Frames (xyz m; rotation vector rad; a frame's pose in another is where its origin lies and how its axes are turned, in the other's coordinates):
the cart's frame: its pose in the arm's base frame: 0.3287 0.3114 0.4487 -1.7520 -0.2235 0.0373
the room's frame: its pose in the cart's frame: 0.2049 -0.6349 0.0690 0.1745 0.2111 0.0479
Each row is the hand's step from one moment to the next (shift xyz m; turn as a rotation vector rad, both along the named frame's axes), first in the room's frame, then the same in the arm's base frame.
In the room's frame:
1: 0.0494 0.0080 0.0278 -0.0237 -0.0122 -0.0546
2: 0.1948 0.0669 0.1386 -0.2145 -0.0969 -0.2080
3: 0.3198 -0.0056 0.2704 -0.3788 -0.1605 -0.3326
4: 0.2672 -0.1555 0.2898 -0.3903 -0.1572 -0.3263
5: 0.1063 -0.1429 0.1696 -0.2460 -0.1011 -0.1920
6: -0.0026 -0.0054 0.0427 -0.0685 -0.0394 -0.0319
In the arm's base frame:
1: 0.0510 0.0256 -0.0045 -0.0269 -0.0535 0.0106
2: 0.2049 0.1297 -0.0530 -0.2297 -0.1981 0.0816
3: 0.3299 0.2565 0.0281 -0.4034 -0.3151 0.1335
4: 0.2675 0.2789 0.1737 -0.4144 -0.3084 0.1293
5: 0.1029 0.1657 0.1498 -0.2607 -0.1807 0.0835
6: -0.0011 0.0428 0.0051 -0.0725 -0.0287 0.0344

